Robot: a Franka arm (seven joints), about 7 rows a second.
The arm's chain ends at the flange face. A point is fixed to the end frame.
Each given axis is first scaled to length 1.
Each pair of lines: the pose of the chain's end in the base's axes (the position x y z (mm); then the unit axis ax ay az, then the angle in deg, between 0 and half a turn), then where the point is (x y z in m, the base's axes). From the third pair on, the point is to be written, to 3 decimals.
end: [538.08 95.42 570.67 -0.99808 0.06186 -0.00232 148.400]
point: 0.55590 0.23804 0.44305
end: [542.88 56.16 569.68 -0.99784 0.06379 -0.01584 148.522]
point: 0.56526 0.19811 0.44204
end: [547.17 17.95 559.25 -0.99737 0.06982 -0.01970 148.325]
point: 0.572 0.160 0.432
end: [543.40 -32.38 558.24 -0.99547 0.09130 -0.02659 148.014]
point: 0.575 0.109 0.432
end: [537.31 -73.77 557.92 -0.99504 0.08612 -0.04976 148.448]
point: 0.575 0.066 0.432
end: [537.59 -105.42 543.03 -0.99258 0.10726 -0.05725 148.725]
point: 0.581 0.033 0.417
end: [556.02 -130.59 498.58 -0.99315 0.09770 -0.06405 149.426]
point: 0.600 0.006 0.371
